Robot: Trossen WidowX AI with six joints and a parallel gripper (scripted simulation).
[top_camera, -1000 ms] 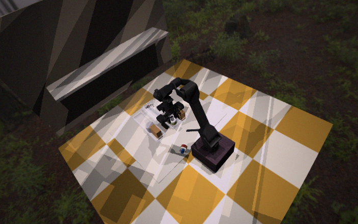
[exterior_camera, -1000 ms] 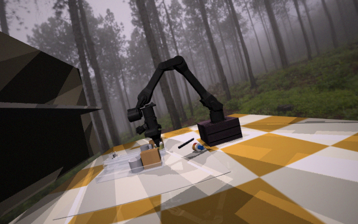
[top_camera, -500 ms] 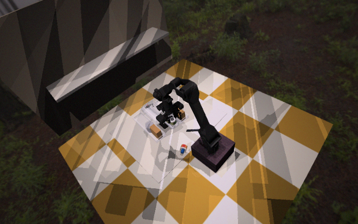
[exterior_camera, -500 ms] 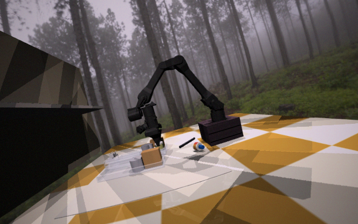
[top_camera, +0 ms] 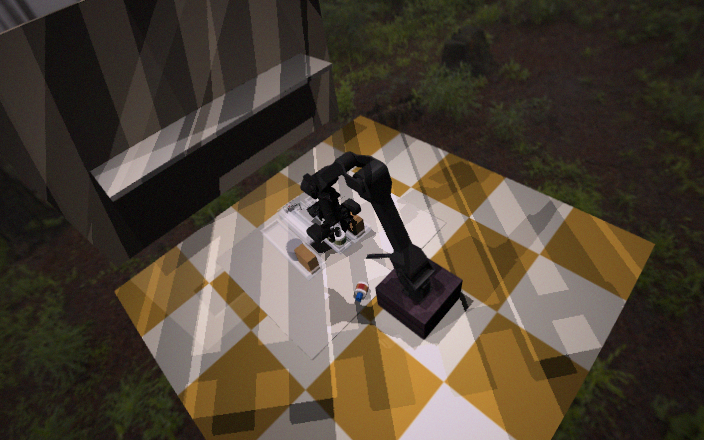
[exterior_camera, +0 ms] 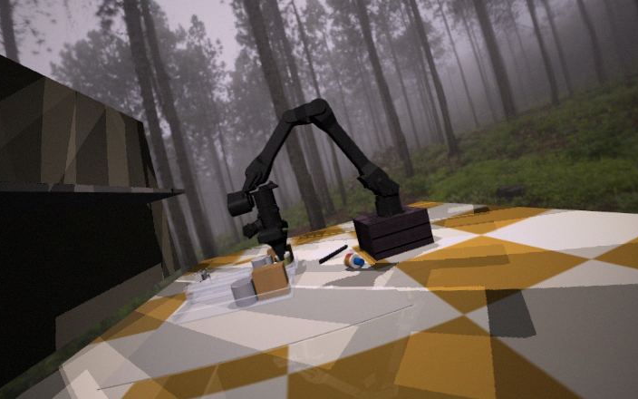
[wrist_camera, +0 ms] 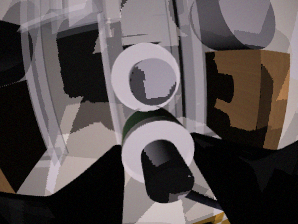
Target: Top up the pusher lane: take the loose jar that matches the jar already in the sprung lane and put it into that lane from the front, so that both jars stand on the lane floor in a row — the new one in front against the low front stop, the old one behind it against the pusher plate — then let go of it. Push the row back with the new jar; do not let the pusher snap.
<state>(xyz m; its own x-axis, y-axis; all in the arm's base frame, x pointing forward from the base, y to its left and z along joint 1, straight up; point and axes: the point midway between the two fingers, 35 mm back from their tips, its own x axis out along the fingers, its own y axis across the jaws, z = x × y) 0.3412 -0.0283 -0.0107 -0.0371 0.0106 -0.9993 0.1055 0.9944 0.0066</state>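
The clear lane rack is 150 mm ahead of my gripper tip, 30 mm below it and 10 mm to the left of it. Round my gripper tip: black rod 160 mm behind, 60 mm to the right, 50 mm below.
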